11 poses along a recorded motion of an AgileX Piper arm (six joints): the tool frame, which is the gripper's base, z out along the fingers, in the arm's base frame.
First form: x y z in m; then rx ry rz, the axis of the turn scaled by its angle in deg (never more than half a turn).
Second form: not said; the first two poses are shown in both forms.
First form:
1: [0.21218 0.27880 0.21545 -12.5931 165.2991 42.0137]
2: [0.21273 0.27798 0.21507 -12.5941 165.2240 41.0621]
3: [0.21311 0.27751 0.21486 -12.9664 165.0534 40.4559]
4: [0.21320 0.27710 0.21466 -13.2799 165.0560 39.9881]
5: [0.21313 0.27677 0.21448 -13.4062 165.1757 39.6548]
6: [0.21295 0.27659 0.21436 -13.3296 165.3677 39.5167]
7: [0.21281 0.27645 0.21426 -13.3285 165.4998 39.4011]
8: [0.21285 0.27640 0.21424 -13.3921 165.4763 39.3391]
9: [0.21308 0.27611 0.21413 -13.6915 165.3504 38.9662]
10: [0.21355 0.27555 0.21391 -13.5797 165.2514 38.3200]
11: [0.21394 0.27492 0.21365 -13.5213 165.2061 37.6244]
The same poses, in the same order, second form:
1: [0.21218 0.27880 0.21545 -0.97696 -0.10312 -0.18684 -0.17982 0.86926 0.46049]
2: [0.21273 0.27798 0.21507 -0.97609 -0.10306 -0.19141 -0.18067 0.87424 0.45063]
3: [0.21311 0.27751 0.21486 -0.97460 -0.10688 -0.19682 -0.18578 0.87660 0.44392]
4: [0.21320 0.27710 0.21466 -0.97378 -0.11065 -0.19877 -0.18935 0.87850 0.43861]
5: [0.21313 0.27677 0.21448 -0.97370 -0.11264 -0.19807 -0.19028 0.88015 0.43489]
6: [0.21295 0.27659 0.21436 -0.97428 -0.11248 -0.19525 -0.18860 0.88122 0.43346]
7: [0.21281 0.27645 0.21426 -0.97458 -0.11297 -0.19345 -0.18802 0.88197 0.43219]
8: [0.21285 0.27640 0.21424 -0.97437 -0.11364 -0.19412 -0.18884 0.88214 0.43146]
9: [0.21308 0.27611 0.21413 -0.97327 -0.11679 -0.19777 -0.19280 0.88336 0.42720]
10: [0.21355 0.27555 0.21391 -0.97270 -0.11543 -0.20131 -0.19225 0.88669 0.42049]
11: [0.21394 0.27492 0.21365 -0.97217 -0.11492 -0.20414 -0.19199 0.89019 0.41315]
